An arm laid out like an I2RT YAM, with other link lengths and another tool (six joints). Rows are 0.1 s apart.
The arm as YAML. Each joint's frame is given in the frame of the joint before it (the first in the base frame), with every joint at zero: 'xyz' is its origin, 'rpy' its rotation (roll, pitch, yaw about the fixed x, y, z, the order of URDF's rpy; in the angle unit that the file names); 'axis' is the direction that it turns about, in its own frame. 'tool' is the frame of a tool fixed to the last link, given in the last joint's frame.
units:
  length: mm
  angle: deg
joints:
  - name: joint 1
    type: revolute
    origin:
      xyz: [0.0, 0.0, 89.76]
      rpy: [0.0, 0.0, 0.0]
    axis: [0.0, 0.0, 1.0]
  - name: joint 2
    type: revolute
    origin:
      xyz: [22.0, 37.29, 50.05]
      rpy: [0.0, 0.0, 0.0]
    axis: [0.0, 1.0, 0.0]
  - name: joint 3
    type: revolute
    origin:
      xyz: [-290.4, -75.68, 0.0]
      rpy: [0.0, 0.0, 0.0]
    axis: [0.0, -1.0, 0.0]
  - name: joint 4
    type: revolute
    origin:
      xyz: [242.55, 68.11, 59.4]
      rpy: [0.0, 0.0, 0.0]
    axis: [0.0, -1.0, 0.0]
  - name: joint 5
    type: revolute
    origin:
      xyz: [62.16, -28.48, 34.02]
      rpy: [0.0, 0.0, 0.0]
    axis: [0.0, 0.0, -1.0]
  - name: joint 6
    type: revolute
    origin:
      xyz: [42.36, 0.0, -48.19]
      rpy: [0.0, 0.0, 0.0]
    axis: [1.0, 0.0, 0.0]
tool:
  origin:
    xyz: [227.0, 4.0, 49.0]
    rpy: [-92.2, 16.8, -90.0]
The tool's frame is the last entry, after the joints.
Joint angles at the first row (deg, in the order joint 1, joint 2, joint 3, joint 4, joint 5, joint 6):
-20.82 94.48 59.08 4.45 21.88 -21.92
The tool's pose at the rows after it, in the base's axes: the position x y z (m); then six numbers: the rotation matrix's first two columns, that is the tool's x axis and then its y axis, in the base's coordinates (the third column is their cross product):
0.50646, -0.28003, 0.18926, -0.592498, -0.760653, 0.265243, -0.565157, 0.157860, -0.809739
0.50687, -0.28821, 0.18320, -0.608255, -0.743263, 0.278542, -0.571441, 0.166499, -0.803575
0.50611, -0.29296, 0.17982, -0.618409, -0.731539, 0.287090, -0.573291, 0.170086, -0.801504
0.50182, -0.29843, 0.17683, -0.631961, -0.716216, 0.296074, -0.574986, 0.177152, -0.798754
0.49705, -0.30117, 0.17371, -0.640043, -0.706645, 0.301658, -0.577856, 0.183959, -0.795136
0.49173, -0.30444, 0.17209, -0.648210, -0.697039, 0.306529, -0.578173, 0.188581, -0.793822
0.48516, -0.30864, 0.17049, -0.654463, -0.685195, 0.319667, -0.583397, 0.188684, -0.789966
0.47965, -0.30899, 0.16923, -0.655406, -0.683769, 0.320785, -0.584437, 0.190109, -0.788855
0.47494, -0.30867, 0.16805, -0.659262, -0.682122, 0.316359, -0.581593, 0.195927, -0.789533
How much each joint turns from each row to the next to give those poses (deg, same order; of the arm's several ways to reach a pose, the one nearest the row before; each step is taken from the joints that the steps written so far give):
0.05 2.15 1.54 -0.61 0.63 0.93
-0.04 1.66 0.86 0.16 1.56 0.23
-0.01 0.81 0.13 0.48 1.02 0.09
-0.13 0.35 -0.24 0.26 1.19 0.22
-0.09 -0.05 -0.52 0.05 0.73 0.23
-0.24 -0.25 -0.71 0.32 0.58 0.06
-0.33 -0.31 -0.78 0.33 0.77 -0.40
-0.31 -0.77 -1.14 0.34 -0.13 -0.14
-0.16 -0.68 -0.99 0.21 -0.07 0.31

